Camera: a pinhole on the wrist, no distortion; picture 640 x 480 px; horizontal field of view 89.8 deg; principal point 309.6 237.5 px. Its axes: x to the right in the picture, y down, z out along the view. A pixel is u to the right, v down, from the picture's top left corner.
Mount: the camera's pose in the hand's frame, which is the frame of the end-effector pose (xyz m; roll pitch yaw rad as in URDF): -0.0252 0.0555 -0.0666 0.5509 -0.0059 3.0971
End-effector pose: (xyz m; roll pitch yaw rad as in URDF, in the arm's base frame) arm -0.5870 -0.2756 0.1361 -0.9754 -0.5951 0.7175
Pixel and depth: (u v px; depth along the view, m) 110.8 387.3 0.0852
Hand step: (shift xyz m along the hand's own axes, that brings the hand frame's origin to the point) 0.0285 0.0639 0.0265
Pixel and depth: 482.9 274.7 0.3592
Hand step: -0.2101 0.2165 0.2624
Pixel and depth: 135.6 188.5 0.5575
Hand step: 0.2953 0.4059 0.3621
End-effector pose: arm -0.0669 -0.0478 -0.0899 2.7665 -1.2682 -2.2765
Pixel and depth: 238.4 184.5 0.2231
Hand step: 0.0318 0.2013 0.1039
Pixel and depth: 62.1 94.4 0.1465
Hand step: 0.0940 0.1826 0.0234
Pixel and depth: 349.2 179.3 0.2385
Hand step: -0.0463 0.2183 0.1142
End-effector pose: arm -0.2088 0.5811 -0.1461 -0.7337 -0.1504 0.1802
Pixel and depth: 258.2 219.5 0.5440
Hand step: 0.0782 0.3619 0.3804
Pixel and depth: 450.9 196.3 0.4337
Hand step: -0.2016 0.3381 0.2749
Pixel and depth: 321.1 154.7 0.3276
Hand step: -0.0247 0.2992 0.1684
